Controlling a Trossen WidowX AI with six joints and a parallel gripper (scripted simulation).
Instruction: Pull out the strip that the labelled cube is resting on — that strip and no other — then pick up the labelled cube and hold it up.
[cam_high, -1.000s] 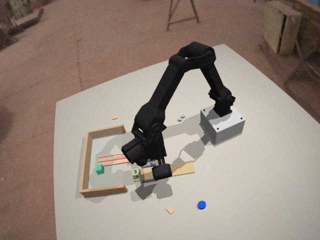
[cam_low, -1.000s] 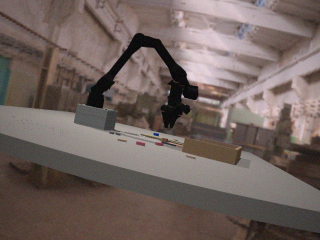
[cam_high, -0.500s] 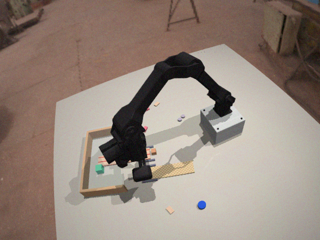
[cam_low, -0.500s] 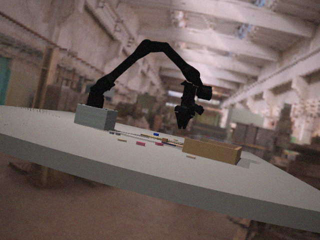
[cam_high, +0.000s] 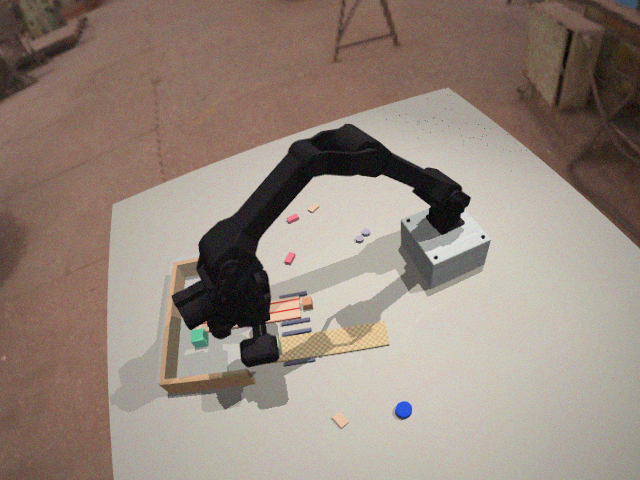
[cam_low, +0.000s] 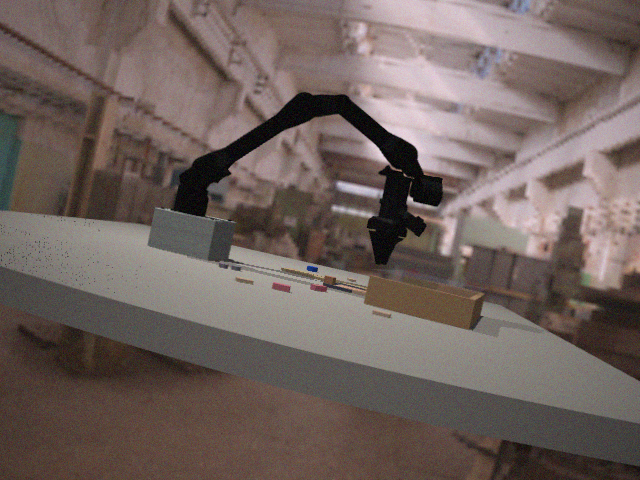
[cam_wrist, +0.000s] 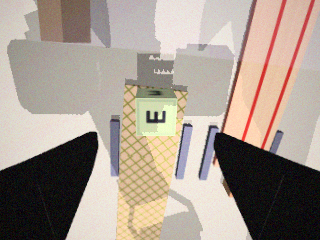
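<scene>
The labelled cube lies 5 cm below my gripper tip. The rest, counted from my gripper tip: tan tile: 6 cm behind, 19 cm to the left, 6 cm below; tan cross-hatched strip: 10 cm behind, 3 cm to the left, 6 cm below; orange block: 10 cm behind, 7 cm to the right, 6 cm below.
</scene>
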